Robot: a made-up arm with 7 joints.
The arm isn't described. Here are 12 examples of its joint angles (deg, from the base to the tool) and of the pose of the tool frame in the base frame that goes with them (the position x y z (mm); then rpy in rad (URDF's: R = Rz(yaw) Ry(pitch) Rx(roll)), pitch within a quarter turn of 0, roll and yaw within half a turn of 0).
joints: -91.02 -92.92 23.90 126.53 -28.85 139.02 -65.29
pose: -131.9 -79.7 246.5 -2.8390 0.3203 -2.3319
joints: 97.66 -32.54 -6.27 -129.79 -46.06 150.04 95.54
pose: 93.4 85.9 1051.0 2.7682 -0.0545 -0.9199
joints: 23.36 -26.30 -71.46 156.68 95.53 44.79 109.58
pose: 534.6 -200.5 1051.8 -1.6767 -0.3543 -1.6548
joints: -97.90 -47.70 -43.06 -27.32 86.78 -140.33 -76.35
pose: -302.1 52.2 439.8 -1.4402 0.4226 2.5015
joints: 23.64 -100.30 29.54 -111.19 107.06 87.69 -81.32
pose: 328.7 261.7 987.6 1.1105 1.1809 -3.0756
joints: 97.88 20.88 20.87 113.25 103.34 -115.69 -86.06
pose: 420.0 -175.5 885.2 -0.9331 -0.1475 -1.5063
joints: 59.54 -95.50 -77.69 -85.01 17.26 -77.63 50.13
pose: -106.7 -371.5 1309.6 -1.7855 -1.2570 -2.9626
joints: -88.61 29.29 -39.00 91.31 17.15 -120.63 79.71
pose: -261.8 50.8 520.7 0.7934 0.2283 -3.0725
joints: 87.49 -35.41 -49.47 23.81 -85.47 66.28 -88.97
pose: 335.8 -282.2 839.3 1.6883 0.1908 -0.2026
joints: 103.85 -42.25 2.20 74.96 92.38 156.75 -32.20
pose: 69.6 -141.1 991.3 -1.2807 -1.2383 1.5857
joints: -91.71 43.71 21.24 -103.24 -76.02 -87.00 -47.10
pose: 53.8 242.3 1132.3 -0.4894 0.6810 -0.3544
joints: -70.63 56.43 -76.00 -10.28 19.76 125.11 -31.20
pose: -113.9 -12.6 475.1 2.5257 1.0195 2.0297
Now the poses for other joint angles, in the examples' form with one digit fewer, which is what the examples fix.
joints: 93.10 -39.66 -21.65 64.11 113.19 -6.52 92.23
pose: 271 -9 1155 -0.612 -0.468 -0.184
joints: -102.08 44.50 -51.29 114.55 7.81 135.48 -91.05
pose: -226 270 336 1.929 0.987 -2.725
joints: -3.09 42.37 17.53 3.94 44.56 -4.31 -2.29
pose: -276 -398 839 1.125 -1.029 0.034
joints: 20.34 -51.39 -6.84 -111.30 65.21 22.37 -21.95
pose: 589 365 889 1.418 -0.312 2.831
